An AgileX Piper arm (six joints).
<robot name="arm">
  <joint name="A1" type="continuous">
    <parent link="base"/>
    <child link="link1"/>
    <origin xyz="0 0 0.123"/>
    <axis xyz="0 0 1"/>
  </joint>
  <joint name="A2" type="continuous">
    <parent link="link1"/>
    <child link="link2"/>
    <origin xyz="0 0 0"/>
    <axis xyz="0 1 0"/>
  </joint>
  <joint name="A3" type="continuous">
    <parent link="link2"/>
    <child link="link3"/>
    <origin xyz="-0.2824 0 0.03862"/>
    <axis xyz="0 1 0"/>
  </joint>
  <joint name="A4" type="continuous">
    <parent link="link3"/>
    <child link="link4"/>
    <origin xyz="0.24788 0 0.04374"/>
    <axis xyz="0.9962 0 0.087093"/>
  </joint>
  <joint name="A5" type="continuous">
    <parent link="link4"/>
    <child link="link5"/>
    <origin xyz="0 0 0"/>
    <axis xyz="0 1 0"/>
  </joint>
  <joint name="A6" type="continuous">
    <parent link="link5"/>
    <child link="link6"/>
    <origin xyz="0.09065 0 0.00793"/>
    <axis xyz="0.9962 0 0.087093"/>
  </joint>
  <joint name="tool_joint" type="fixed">
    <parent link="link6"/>
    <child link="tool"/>
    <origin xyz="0 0 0" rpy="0 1.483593 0"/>
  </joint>
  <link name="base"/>
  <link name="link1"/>
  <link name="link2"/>
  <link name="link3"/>
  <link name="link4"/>
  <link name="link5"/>
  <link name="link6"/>
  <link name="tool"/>
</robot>
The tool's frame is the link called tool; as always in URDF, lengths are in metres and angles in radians. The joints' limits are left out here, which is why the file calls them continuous.
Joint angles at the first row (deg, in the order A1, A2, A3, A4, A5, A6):
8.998 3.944 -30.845 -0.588 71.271 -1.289
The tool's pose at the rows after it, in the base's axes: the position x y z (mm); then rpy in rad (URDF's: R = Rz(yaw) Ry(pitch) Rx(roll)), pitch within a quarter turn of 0, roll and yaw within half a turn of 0:
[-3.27 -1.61 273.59 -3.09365 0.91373 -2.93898]
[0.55 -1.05 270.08 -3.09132 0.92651 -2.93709]
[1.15 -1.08 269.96 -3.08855 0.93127 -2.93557]
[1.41 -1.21 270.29 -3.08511 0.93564 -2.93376]
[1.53 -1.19 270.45 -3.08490 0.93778 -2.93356]
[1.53 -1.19 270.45 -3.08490 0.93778 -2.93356]
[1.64 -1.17 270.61 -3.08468 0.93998 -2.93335]
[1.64 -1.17 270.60 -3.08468 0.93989 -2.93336]
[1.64 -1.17 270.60 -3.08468 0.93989 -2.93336]
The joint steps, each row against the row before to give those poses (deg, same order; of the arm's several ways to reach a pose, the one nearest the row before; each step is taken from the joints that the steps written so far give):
0.000 0.002 0.853 -0.141 -2.627 -0.040
0.002 -0.002 1.240 -0.041 -1.974 0.002
-0.004 0.000 0.131 -0.087 -0.408 -0.003
0.000 -0.001 0.000 -0.119 -0.254 0.000
0.001 0.002 -0.001 0.000 -0.125 0.000
0.000 0.000 0.000 0.000 0.000 0.000
-0.001 -0.002 0.000 0.001 -0.124 -0.001
-0.001 0.000 0.002 0.000 0.003 0.000
0.000 0.000 0.000 0.000 0.000 0.000

